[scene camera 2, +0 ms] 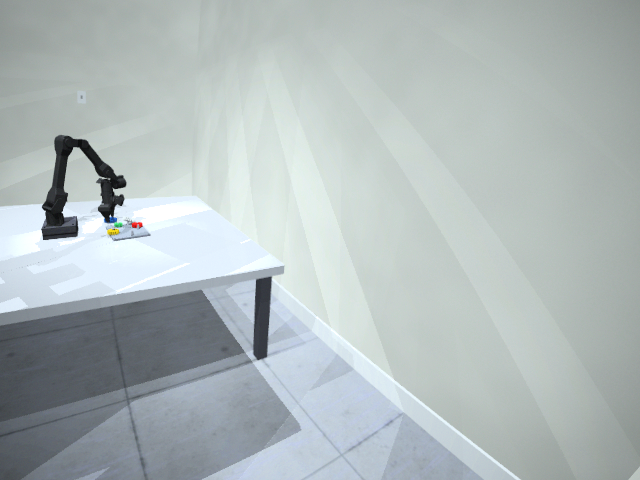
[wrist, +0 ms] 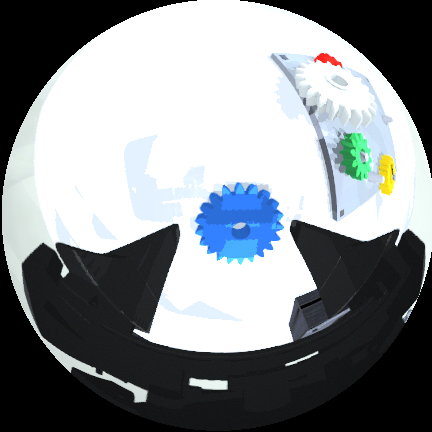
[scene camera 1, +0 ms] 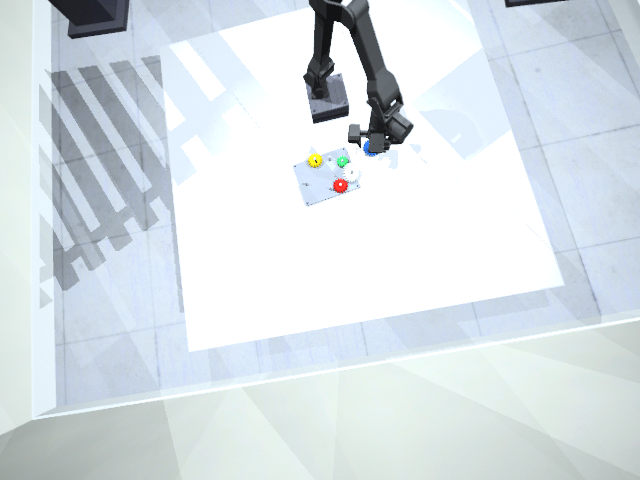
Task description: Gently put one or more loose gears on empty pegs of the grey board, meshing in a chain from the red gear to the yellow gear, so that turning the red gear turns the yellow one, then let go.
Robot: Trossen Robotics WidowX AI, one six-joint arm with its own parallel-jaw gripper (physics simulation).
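Frame: origin at the arm's base, x back, y left, z down, level; metres.
Seen in the pictures: gripper, fingertip midpoint: [scene camera 2: 110, 219] [wrist: 236, 227]; arm's base, origin of the base link: [scene camera 2: 55, 223] [scene camera 1: 319, 90].
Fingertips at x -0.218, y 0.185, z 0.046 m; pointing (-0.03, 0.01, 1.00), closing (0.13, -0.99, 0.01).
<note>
Offsets run from my fingertips to a thing's top centre. Level surfaces: height alone.
The blue gear @[dx +0.000, dy -0.002, dz -0.007 m] [scene camera 1: 368, 148] [scene camera 2: 111, 220] [wrist: 220, 235] lies flat on the table beside the board. My gripper [scene camera 1: 365, 138] [scene camera 2: 109, 215] [wrist: 236, 227] is open above it, one fingertip on each side, with gaps to its teeth in the wrist view. The grey board @[dx -0.091, dy -0.182, dz -0.021 m] [scene camera 1: 317, 195] [scene camera 2: 141, 234] [wrist: 344, 200] bears the red gear @[dx -0.142, dy -0.128, dz -0.015 m] [scene camera 1: 338, 189] [scene camera 2: 136, 224] [wrist: 328, 59], yellow gear @[dx -0.035, dy -0.217, dz -0.016 m] [scene camera 1: 311, 162] [scene camera 2: 113, 231] [wrist: 386, 182] and green gear @[dx -0.051, dy -0.116, dz -0.015 m] [scene camera 1: 341, 162] [scene camera 2: 118, 224] [wrist: 351, 149]. The white gear @[dx -0.102, dy -0.088, dz -0.046 m] [scene camera 1: 353, 178] [wrist: 317, 90] overhangs its edge close to the red gear; its seating is unclear.
Bare pegs show on the board, including one near the yellow gear @[dx -0.032, dy -0.162, dz -0.019 m] [scene camera 1: 329, 159] and one farther out @[dx -0.123, dy -0.252, dz -0.019 m] [scene camera 1: 306, 184]. The arm's dark base [scene camera 1: 330, 106] [scene camera 2: 59, 228] [wrist: 306, 317] stands on the white table @[dz +0.010 m] [scene camera 1: 361, 268] [scene camera 2: 206, 248], near the board and the blue gear.
</note>
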